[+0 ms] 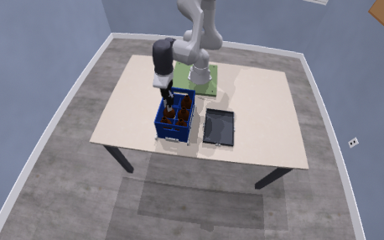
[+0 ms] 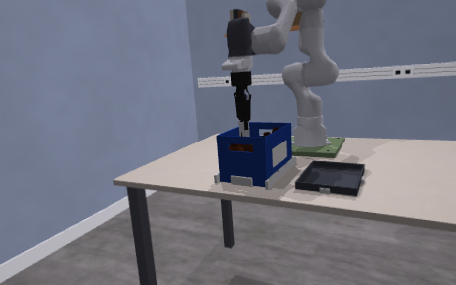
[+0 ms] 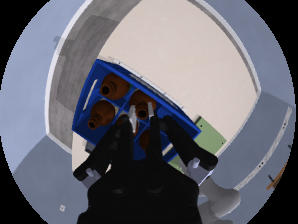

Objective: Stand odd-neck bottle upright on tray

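Right now my hand is 5 cm to the right of the blue crate and 9 cm above it. Round my hand: dark tray (4 cm ahead, 32 cm to the left, 16 cm below); then bottle (8 cm behind, 11 cm to the left, 9 cm below).
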